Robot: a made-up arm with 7 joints.
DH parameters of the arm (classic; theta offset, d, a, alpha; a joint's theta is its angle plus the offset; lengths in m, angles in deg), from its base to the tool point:
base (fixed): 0 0 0 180
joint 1: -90 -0.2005 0.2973 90
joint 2: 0 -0.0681 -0.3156 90
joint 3: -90 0.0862 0.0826 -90
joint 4: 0 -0.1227 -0.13 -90
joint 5: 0 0.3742 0.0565 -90
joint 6: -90 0.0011 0.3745 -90
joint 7: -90 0.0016 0.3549 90
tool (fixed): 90 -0.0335 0 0
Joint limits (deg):
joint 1: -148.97..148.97
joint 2: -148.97..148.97
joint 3: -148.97..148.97
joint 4: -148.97..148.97
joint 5: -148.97..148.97
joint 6: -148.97..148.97
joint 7: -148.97..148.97
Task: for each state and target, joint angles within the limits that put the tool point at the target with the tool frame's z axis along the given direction. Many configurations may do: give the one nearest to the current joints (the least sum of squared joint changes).
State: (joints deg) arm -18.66 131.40 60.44 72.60 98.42 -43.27 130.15
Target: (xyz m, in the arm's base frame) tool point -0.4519 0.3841 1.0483 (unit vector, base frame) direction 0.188 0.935 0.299
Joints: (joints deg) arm 16.61 102.04 70.10 57.65 88.84 -53.03 85.34
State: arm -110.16 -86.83 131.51 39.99 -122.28 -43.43 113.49
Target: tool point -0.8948 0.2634 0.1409 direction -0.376 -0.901 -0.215
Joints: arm -114.56 -67.90 140.50 47.75 -139.13 -79.06 117.90
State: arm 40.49 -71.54 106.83 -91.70 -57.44 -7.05 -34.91
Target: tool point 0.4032 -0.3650 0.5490 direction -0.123 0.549 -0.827
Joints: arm 44.38 -72.69 78.82 -105.39 -33.53 5.13 -26.48
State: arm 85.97 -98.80 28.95 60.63 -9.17 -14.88 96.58
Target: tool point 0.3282 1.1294 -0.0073 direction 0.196 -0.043 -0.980
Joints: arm 62.57 -109.08 -10.62 53.00 0.65 -9.00 69.28
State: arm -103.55 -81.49 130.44 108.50 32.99 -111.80 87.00
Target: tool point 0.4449 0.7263 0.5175 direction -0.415 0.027 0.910
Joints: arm -129.14 -35.78 148.97 111.13 30.04 -60.62 96.23
